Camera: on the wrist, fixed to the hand. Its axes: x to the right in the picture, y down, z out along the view.
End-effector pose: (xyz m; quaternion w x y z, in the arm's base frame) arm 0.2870 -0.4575 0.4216 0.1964 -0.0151 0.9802 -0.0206
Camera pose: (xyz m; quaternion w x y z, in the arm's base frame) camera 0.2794 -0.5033 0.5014 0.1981 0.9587 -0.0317 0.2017
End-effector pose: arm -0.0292 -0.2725 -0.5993 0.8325 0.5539 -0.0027 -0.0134
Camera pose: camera -0.0506 -0.2219 -0.6735 0.0069 -0.0159 -0.6972 0.7166
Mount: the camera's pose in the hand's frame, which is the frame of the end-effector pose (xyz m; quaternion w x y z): -0.0219 -0.0493 -0.0749 0.0108 0.0058 0.1837 -0.9829
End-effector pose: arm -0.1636 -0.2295 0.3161 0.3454 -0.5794 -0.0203 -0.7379
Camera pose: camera -0.2509 -0.2136 0.2908 0.7145 -0.1513 0.5106 0.4538
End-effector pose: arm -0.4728 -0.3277 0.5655 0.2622 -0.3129 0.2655 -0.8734
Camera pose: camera -0.5240 -0.2560 0.5379 0.9026 0.1024 0.2616 0.3262
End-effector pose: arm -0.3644 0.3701 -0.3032 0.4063 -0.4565 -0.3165 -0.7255
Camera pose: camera -0.4325 0.3376 -0.3564 0.6479 -0.4418 0.3817 0.4892
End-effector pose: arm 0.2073 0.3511 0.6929 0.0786 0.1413 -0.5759 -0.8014
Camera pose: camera 0.2536 0.3059 0.6270 0.6819 -0.7152 -0.1425 0.0566
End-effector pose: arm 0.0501 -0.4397 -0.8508 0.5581 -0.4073 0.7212 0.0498
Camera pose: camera 0.0255 -0.5002 -0.7855 0.0751 0.7192 0.2897 0.6270
